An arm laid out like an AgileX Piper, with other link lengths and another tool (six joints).
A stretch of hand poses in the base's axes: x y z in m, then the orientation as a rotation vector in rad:
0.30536, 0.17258, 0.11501, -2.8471, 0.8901, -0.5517
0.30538, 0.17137, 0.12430, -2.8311, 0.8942, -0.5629
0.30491, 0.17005, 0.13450, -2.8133, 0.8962, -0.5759
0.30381, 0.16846, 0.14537, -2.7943, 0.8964, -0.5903
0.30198, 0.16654, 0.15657, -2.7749, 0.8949, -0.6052
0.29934, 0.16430, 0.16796, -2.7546, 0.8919, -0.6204
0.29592, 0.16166, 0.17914, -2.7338, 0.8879, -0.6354
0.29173, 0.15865, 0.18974, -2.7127, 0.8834, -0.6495
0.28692, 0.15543, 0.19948, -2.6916, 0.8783, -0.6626
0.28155, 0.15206, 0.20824, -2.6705, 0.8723, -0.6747
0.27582, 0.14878, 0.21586, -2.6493, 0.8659, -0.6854
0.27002, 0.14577, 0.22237, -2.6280, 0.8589, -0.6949
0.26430, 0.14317, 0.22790, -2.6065, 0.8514, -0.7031
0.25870, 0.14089, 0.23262, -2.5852, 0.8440, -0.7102
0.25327, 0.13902, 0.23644, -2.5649, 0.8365, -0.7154
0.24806, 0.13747, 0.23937, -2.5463, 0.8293, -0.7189
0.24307, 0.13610, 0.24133, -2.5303, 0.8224, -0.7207
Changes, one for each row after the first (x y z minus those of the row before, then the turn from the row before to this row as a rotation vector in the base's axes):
0.00002, -0.00121, 0.00929, 0.0095, -0.0120, -0.0040
-0.00047, -0.00132, 0.01020, 0.0107, -0.0140, -0.0028
-0.00110, -0.00159, 0.01087, 0.0113, -0.0156, -0.0018
-0.00183, -0.00192, 0.01120, 0.0116, -0.0163, -0.0008
-0.00264, -0.00224, 0.01139, 0.0123, -0.0172, 0.0001
-0.00342, -0.00264, 0.01118, 0.0128, -0.0175, 0.0008
-0.00419, -0.00301, 0.01060, 0.0133, -0.0173, 0.0012
-0.00481, -0.00322, 0.00974, 0.0137, -0.0169, 0.0017
-0.00537, -0.00337, 0.00876, 0.0140, -0.0166, 0.0024
-0.00573, -0.00328, 0.00762, 0.0146, -0.0160, 0.0028
-0.00580, -0.00301, 0.00651, 0.0152, -0.0155, 0.0033
-0.00572, -0.00260, 0.00553, 0.0158, -0.0150, 0.0039
-0.00560, -0.00228, 0.00472, 0.0160, -0.0144, 0.0039
-0.00543, -0.00187, 0.00382, 0.0159, -0.0130, 0.0043
-0.00521, -0.00155, 0.00293, 0.0150, -0.0113, 0.0044
-0.00499, -0.00137, 0.00196, 0.0135, -0.0092, 0.0045

